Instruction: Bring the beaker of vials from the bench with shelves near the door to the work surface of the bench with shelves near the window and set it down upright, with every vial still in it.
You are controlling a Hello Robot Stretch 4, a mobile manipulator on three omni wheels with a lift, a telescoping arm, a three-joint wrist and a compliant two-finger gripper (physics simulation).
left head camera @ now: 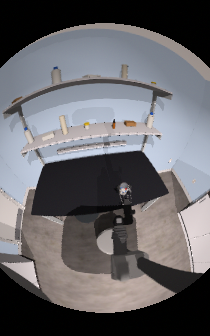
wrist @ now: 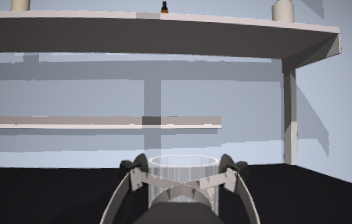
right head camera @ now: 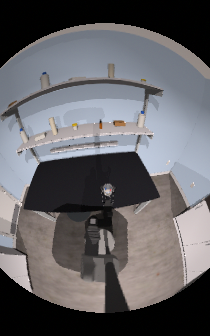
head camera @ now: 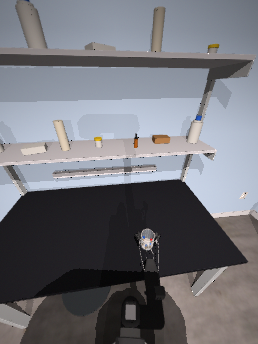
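Note:
The clear beaker of vials (head camera: 147,240) (left head camera: 124,189) (right head camera: 107,191) (wrist: 184,167) is upright between the fingertips of my gripper (head camera: 148,237) (left head camera: 124,190) (right head camera: 107,192) (wrist: 183,167). The gripper is shut on it, one finger at each side. Small red and blue specks and pale vials show inside in the head view; their number is unclear. Beaker and gripper are over the front right part of a bench's black work surface (head camera: 90,220) (left head camera: 75,180) (right head camera: 65,180) (wrist: 55,195), apparently raised above it. No door or window shows to tell which bench this is.
A lower shelf (head camera: 115,150) with bottles, jars and a brown box (head camera: 161,139) runs along the back, under an upper shelf (head camera: 125,59). A pale rail (head camera: 105,171) (wrist: 110,121) is on the wall. White cabinets (left head camera: 201,225) (right head camera: 192,240) stand at the right.

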